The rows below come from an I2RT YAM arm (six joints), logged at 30 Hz.
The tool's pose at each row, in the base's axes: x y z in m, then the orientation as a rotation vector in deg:
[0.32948, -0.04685, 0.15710, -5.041, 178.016, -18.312]
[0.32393, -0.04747, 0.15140, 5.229, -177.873, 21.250]
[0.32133, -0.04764, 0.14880, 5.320, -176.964, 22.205]
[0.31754, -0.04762, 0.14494, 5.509, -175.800, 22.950]
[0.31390, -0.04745, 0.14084, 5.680, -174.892, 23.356]
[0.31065, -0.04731, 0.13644, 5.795, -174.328, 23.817]
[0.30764, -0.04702, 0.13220, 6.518, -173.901, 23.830]
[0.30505, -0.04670, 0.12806, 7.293, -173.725, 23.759]
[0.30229, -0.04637, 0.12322, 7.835, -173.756, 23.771]
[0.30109, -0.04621, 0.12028, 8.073, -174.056, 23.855]
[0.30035, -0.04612, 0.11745, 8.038, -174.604, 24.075]
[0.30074, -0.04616, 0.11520, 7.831, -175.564, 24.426]
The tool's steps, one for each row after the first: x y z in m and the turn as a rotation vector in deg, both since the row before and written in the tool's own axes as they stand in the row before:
[0.00564, 0.00086, 0.00558, 1.827, 1.788, -0.318]
[0.00255, 0.00060, 0.00258, 0.656, 0.789, -0.163]
[0.00365, 0.00121, 0.00381, 0.541, 1.045, -0.267]
[0.00340, 0.00145, 0.00405, 0.314, 0.829, -0.229]
[0.00293, 0.00151, 0.00437, 0.332, 0.490, -0.141]
[0.00265, 0.00163, 0.00418, 0.050, 0.329, -0.528]
[0.00220, 0.00162, 0.00406, -0.017, 0.082, -0.527]
[0.00229, 0.00185, 0.00474, 0.021, -0.102, -0.341]
[0.00092, 0.00105, 0.00286, 0.048, -0.334, -0.100]
[0.00049, 0.00091, 0.00274, 0.118, -0.555, 0.120]
[-0.00055, 0.00052, 0.00215, 0.180, -0.950, 0.300]

